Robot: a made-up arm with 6 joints.
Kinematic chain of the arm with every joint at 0, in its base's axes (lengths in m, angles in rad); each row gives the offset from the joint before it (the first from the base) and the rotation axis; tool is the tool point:
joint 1: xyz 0 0 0.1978 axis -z
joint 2: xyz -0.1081 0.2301 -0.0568 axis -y
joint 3: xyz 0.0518 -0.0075 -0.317 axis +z
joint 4: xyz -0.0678 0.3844 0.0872 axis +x
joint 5: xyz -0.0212 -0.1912 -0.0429 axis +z
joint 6: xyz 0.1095 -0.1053 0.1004 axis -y
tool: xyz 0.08 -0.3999 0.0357
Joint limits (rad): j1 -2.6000..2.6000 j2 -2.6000..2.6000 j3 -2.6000..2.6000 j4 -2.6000..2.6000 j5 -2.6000..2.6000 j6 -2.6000..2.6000
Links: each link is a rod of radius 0.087 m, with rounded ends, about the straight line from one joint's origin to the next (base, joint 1, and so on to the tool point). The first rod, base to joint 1, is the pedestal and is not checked.
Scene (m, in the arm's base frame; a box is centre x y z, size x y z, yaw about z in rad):
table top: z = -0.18
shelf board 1: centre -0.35 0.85 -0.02 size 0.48 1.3 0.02 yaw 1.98
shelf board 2: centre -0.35 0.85 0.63 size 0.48 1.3 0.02 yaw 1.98
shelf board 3: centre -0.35 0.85 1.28 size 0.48 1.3 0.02 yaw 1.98
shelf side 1: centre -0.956 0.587 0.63 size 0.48 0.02 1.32 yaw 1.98
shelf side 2: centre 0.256 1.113 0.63 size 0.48 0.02 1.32 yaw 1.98
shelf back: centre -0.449 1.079 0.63 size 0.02 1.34 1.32 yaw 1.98
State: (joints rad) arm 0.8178 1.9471 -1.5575 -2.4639 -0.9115 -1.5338
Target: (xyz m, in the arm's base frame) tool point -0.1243 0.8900 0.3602
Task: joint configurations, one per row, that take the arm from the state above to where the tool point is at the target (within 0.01 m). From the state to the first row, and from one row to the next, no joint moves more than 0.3 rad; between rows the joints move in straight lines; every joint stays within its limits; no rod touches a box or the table.
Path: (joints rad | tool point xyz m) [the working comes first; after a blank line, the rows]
Joints at the target: 0.8410 2.0920 -1.5991 -1.6978 -0.6748 -1.5657
Straight joint move there: touches shelf board 2.

1: 0.9253 1.6910 -1.7041 -2.2093 -0.9077 -1.5725 | 0.1234 0.6995 0.9335
2: 1.0329 1.4349 -1.8508 -1.9546 -0.9040 -1.6112 | 0.1971 0.5314 0.9130
3: 1.1226 1.3978 -1.7634 -1.6846 -0.6106 -1.5969 | 0.1545 0.5904 0.7444
4: 1.2123 1.3607 -1.6760 -1.4145 -0.3172 -1.5825 | 0.1080 0.5815 0.5452
5: 1.3021 1.3236 -1.5887 -1.1445 -0.0239 -1.5682 | 0.0476 0.4937 0.3602
6: 1.1484 1.5797 -1.5922 -1.3289 -0.2408 -1.5674 | 0.0275 0.6381 0.3811
7: 0.9947 1.8359 -1.5956 -1.5134 -0.4578 -1.5666 | -0.0309 0.7751 0.3806
8: 0.8410 2.0920 -1.5991 -1.6978 -0.6748 -1.5657 | -0.1243 0.8900 0.3602

